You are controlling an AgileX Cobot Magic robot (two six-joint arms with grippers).
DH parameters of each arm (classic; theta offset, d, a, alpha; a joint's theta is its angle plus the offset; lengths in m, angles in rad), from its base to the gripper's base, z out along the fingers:
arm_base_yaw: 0 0.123 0 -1.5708
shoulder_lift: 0.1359 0 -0.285 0
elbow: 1.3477 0 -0.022 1.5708
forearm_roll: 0 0.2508 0 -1.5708
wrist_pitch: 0 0 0.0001 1.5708
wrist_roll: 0 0.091 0 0
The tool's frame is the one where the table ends.
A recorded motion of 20 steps. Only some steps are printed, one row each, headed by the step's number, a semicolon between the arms.
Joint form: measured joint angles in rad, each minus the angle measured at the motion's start. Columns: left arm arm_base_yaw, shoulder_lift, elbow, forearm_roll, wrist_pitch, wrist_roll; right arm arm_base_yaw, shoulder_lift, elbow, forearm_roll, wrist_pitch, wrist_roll.
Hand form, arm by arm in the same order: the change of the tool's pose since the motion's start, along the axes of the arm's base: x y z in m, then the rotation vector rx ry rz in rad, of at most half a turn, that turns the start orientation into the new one. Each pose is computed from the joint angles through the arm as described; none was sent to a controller.
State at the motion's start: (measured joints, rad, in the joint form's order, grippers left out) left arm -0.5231 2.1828 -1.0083 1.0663 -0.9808 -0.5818; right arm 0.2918 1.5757 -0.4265 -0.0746 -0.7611 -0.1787
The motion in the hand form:
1: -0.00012 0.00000 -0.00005 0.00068 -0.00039 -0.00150; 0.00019 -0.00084 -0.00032 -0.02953 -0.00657 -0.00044
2: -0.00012 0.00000 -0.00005 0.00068 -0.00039 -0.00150; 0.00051 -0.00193 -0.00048 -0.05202 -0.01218 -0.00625
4: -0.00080 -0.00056 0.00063 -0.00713 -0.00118 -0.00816; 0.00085 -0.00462 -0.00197 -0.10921 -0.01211 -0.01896
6: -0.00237 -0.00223 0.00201 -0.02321 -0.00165 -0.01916; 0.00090 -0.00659 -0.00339 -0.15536 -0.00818 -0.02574
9: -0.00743 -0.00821 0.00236 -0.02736 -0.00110 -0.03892; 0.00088 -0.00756 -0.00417 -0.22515 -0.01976 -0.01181
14: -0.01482 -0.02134 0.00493 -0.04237 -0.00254 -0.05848; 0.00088 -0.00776 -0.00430 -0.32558 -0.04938 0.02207
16: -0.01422 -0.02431 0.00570 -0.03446 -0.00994 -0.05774; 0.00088 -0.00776 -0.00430 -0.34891 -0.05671 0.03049
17: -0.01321 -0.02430 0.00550 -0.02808 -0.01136 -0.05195; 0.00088 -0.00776 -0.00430 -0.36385 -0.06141 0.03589
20: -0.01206 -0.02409 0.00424 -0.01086 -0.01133 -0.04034; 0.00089 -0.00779 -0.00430 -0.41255 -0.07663 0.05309
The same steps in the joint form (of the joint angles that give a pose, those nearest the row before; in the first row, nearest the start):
1: 0.0000 0.0000 0.0000 0.0017 0.0000 0.0000; 0.0000 0.0000 0.0000 0.0135 0.0040 -0.0383
2: 0.0000 0.0000 0.0000 0.0017 0.0000 0.0000; 0.0000 0.0000 0.0000 0.0316 0.0062 -0.0718
4: -0.0008 0.0000 0.0000 0.0039 -0.0095 0.0000; 0.0000 0.0000 0.0000 0.0746 0.0237 -0.1510
6: -0.0047 0.0000 0.0000 0.0039 -0.0272 0.0000; 0.0000 0.0000 0.0000 0.1063 0.0402 -0.2131
9: -0.0245 0.0000 0.0000 0.0021 -0.0309 0.0000; 0.0000 0.0000 0.0000 0.1220 0.0490 -0.2958
14: -0.0657 0.0000 -0.0091 -0.0226 -0.0313 0.0000; 0.0000 0.0000 0.0000 0.1254 0.0504 -0.4083
16: -0.0731 0.0000 -0.0188 -0.0248 -0.0159 0.0000; 0.0000 0.0000 0.0000 0.1254 0.0504 -0.4341
17: -0.0728 0.0000 -0.0212 -0.0268 -0.0066 0.0000; 0.0000 0.0000 0.0000 0.1254 0.0504 -0.4507
20: -0.0735 0.0000 -0.0228 -0.0307 0.0149 0.0000; 0.0000 0.0000 0.0000 0.1261 0.0504 -0.5050

